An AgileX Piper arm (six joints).
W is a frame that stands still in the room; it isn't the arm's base.
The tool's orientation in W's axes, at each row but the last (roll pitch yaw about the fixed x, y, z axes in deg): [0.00, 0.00, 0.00]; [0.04, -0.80, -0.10]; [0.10, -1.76, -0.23]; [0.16, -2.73, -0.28]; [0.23, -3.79, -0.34]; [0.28, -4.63, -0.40]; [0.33, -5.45, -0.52]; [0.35, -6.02, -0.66]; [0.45, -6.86, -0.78]
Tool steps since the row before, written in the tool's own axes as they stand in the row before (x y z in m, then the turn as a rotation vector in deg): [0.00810, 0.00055, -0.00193, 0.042, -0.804, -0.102]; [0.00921, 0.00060, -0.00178, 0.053, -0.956, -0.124]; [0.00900, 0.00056, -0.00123, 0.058, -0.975, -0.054]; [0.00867, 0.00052, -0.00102, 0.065, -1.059, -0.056]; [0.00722, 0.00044, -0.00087, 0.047, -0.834, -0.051]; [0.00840, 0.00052, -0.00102, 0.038, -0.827, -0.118]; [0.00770, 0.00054, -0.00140, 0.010, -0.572, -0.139]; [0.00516, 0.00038, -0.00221, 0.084, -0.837, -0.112]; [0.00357, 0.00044, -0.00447, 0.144, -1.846, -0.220]
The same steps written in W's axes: [0.00810, 0.00055, -0.00193, 0.042, -0.804, -0.102]; [0.00923, 0.00059, -0.00165, 0.053, -0.956, -0.124]; [0.00904, 0.00053, -0.00095, 0.056, -0.975, -0.054]; [0.00871, 0.00048, -0.00060, 0.063, -1.059, -0.056]; [0.00726, 0.00040, -0.00039, 0.046, -0.834, -0.051]; [0.00846, 0.00047, -0.00034, 0.042, -0.827, -0.119]; [0.00780, 0.00048, -0.00066, 0.018, -0.571, -0.141]; [0.00537, 0.00033, -0.00165, 0.086, -0.837, -0.108]; [0.00408, 0.00042, -0.00401, 0.146, -1.846, -0.216]
